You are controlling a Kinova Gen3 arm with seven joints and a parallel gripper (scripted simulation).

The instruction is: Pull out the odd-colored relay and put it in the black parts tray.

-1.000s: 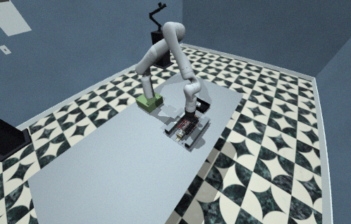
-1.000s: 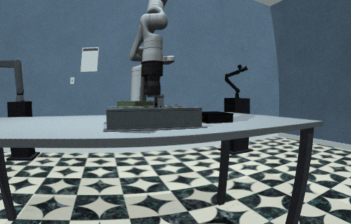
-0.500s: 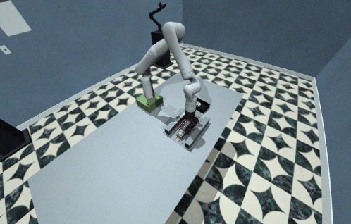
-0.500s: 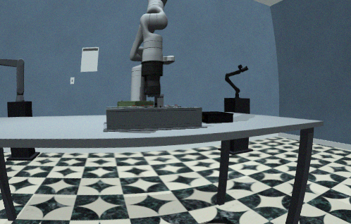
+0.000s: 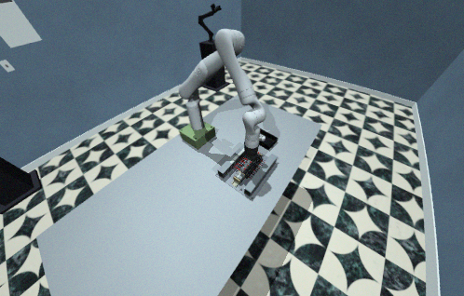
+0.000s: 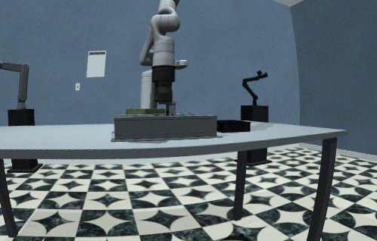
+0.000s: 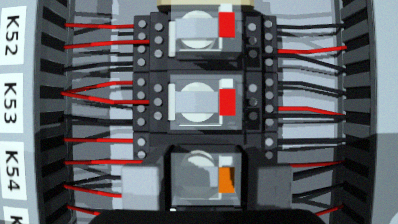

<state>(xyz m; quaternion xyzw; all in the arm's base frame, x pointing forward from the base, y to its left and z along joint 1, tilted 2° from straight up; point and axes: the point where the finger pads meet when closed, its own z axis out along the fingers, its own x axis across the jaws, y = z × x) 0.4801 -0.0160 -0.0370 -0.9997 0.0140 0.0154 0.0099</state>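
Right now my hand is 1 cm above the K54 relay. Round my hand: K52 relay: 6 cm to the left, 1 cm below; relay panel: 4 cm to the right, 3 cm below; K53 relay: 3 cm to the left, 1 cm below.
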